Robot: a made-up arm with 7 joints. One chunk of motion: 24 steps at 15 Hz.
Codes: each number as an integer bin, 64 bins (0 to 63) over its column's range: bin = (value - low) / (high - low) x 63, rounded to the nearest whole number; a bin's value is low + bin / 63 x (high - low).
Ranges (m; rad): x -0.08..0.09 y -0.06..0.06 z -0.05..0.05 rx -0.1..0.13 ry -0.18..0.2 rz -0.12..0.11
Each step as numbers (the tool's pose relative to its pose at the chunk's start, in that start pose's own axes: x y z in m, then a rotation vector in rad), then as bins.
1 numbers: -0.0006 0.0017 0.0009 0.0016 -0.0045 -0.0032
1 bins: 29 32 32 28 29 32
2 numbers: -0.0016 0.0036 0.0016 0.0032 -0.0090 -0.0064
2 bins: 29 33 33 28 28 31
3 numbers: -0.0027 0.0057 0.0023 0.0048 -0.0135 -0.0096
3 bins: 29 34 33 29 28 30
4 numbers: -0.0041 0.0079 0.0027 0.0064 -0.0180 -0.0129
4 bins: 28 36 33 29 27 29
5 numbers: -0.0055 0.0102 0.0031 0.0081 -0.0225 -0.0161
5 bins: 28 37 33 30 26 28
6 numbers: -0.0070 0.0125 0.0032 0.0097 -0.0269 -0.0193
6 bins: 27 38 34 30 25 28
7 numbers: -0.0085 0.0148 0.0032 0.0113 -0.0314 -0.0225
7 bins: 26 39 34 30 25 27
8 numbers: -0.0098 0.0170 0.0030 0.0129 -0.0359 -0.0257
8 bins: 26 40 33 31 24 26
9 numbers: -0.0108 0.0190 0.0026 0.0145 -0.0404 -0.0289
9 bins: 26 41 33 31 23 25
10 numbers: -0.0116 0.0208 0.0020 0.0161 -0.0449 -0.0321
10 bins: 25 42 33 32 22 24
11 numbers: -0.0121 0.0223 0.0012 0.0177 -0.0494 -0.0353
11 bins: 25 43 32 32 22 23
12 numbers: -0.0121 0.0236 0.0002 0.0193 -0.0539 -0.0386
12 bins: 25 44 32 33 21 22
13 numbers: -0.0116 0.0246 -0.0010 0.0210 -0.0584 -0.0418
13 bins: 25 44 31 33 20 21
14 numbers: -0.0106 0.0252 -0.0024 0.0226 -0.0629 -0.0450
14 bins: 26 45 30 34 19 21
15 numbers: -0.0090 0.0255 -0.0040 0.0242 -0.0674 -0.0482
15 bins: 26 45 29 34 19 20
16 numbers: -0.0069 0.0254 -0.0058 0.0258 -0.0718 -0.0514
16 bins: 27 45 28 34 18 19
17 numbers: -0.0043 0.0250 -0.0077 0.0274 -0.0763 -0.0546
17 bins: 28 45 27 35 17 18
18 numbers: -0.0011 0.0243 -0.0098 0.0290 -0.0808 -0.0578
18 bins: 29 44 25 35 16 17
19 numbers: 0.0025 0.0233 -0.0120 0.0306 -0.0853 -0.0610
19 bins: 31 44 24 36 16 16
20 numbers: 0.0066 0.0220 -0.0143 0.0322 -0.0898 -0.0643
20 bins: 32 43 22 36 15 15
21 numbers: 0.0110 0.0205 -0.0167 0.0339 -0.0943 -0.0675
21 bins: 34 42 21 37 14 14
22 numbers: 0.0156 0.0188 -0.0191 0.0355 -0.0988 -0.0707
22 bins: 35 41 19 37 13 14
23 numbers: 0.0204 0.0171 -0.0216 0.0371 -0.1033 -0.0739
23 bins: 37 40 18 38 13 13
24 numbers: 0.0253 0.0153 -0.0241 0.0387 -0.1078 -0.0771
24 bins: 39 40 16 38 12 12
